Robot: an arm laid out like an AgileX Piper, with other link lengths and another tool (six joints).
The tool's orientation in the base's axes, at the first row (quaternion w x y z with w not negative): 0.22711, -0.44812, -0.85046, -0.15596
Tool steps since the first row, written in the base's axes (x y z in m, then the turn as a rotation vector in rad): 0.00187, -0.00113, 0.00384, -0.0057, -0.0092, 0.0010; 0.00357, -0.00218, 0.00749, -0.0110, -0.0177, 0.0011; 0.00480, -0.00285, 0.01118, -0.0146, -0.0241, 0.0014; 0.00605, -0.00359, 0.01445, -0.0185, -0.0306, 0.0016; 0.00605, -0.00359, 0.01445, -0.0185, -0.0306, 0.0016; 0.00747, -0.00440, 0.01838, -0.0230, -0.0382, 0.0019; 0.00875, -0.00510, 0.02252, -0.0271, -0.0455, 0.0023; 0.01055, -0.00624, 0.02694, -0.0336, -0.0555, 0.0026
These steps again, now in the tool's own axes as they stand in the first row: 0.00031, 0.00117, -0.00425, -0.0030, -0.0097, -0.0038; 0.00067, 0.00224, -0.00826, -0.0062, -0.0188, -0.0065; 0.00153, 0.00312, -0.01200, -0.0087, -0.0253, -0.0089; 0.00212, 0.00396, -0.01543, -0.0112, -0.0321, -0.0111; 0.00212, 0.00396, -0.01543, -0.0112, -0.0321, -0.0111; 0.00293, 0.00494, -0.01949, -0.0140, -0.0400, -0.0139; 0.00399, 0.00588, -0.02365, -0.0168, -0.0474, -0.0166; 0.00463, 0.00702, -0.02838, -0.0204, -0.0583, -0.0199
